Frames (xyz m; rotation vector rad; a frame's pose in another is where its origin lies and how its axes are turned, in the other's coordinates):
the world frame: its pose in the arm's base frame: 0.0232 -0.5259 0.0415 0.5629 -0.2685 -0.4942
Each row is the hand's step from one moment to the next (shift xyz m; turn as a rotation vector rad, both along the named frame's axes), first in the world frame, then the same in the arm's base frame.
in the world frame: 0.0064 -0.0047 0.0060 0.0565 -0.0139 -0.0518
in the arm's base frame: 0.0015 -0.0094 0.0029 0.0622 -0.0164 -0.0440
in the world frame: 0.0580 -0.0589 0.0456 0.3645 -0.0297 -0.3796
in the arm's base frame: 0.0104 -0.0933 0.0100 0.4404 -0.0417 -0.2867
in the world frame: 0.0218 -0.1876 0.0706 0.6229 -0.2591 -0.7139
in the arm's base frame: -0.0776 -0.1802 -0.0466 0.6993 -0.1953 -0.6615
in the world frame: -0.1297 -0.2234 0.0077 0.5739 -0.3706 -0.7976
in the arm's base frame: -0.1962 -0.1005 -0.1348 0.6474 -0.2149 -0.7985
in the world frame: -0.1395 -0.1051 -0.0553 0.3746 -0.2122 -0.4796
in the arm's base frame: -0.1370 0.0192 -0.1201 0.4183 -0.1366 -0.4709
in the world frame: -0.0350 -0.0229 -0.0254 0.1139 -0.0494 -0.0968
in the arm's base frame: -0.0288 0.0125 -0.0375 0.1145 -0.0521 -0.0946
